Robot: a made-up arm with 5 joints. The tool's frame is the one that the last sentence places.
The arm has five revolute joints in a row. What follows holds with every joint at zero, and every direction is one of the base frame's. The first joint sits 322.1 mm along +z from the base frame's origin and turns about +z. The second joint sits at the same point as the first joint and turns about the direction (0, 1, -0.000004). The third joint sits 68.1 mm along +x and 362.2 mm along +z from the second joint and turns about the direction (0, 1, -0.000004). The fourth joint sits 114.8 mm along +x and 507.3 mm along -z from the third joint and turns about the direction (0, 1, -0.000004). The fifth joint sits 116.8 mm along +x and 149.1 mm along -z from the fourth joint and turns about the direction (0, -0.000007, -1). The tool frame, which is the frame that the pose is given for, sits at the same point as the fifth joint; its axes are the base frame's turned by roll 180, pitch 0 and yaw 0 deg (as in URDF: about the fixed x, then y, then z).
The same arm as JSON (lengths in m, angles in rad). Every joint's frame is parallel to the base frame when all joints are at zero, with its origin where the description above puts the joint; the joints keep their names.
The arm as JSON. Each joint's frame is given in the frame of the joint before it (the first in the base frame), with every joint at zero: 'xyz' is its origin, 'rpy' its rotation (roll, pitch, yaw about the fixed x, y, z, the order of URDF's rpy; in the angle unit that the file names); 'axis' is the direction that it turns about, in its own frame. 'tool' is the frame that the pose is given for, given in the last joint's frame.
{"units": {"length": "m", "angle": "rad"}, "joints": [
  {"name": "joint 1", "type": "revolute", "origin": {"xyz": [0.0, 0.0, 0.3221], "rpy": [0.0, 0.0, 0.0]}, "axis": [0.0, 0.0, 1.0]},
  {"name": "joint 2", "type": "revolute", "origin": {"xyz": [0.0, 0.0, 0.0], "rpy": [0.0, 0.0, 0.0]}, "axis": [0.0, 1.0, 0.0]},
  {"name": "joint 3", "type": "revolute", "origin": {"xyz": [0.0681, 0.0, 0.3622], "rpy": [0.0, 0.0, 0.0]}, "axis": [0.0, 1.0, 0.0]},
  {"name": "joint 4", "type": "revolute", "origin": {"xyz": [0.1148, 0.0, -0.5073], "rpy": [0.0, 0.0, 0.0]}, "axis": [0.0, 1.0, 0.0]},
  {"name": "joint 5", "type": "revolute", "origin": {"xyz": [0.1168, 0.0, -0.1491], "rpy": [0.0, 0.0, 0.0]}, "axis": [0.0, 0.0, -1.0]}
], "tool": {"origin": {"xyz": [0.0, 0.0, 0.0], "rpy": [3.1416, 0.0, 0.0]}}}

